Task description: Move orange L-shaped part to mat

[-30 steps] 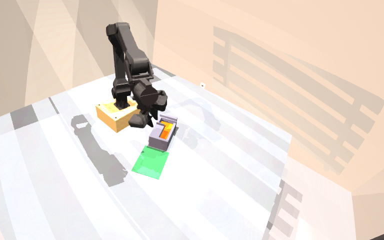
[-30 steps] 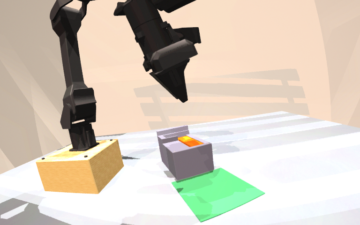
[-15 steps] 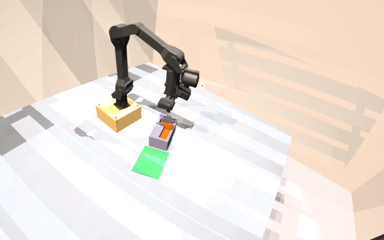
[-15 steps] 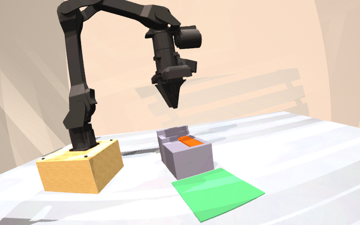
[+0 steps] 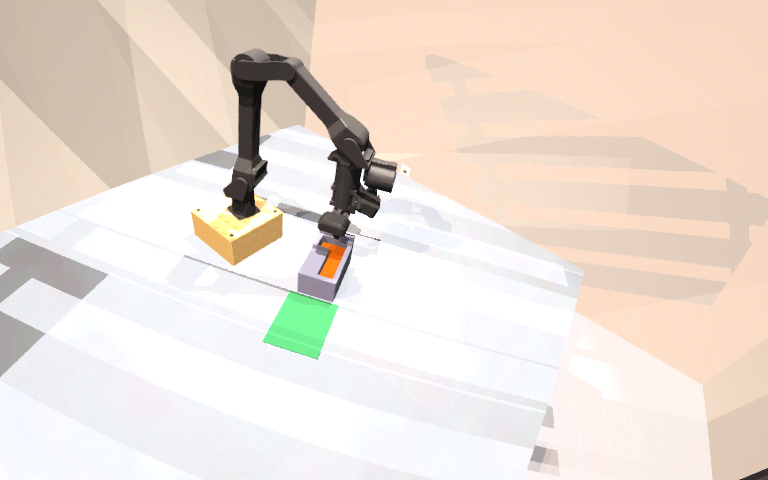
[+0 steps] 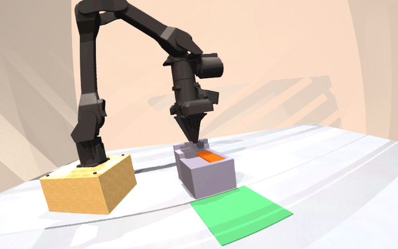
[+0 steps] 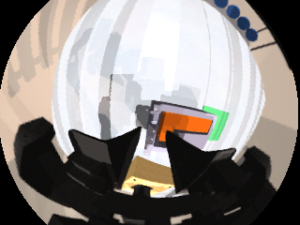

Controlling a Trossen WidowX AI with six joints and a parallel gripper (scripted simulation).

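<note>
The orange L-shaped part is 3 cm ahead of my gripper tip, 5 cm to the right of it and 4 cm below it. From my gripper tip the other things lie so: green mat 11 cm ahead, 19 cm to the right, 10 cm below.
</note>
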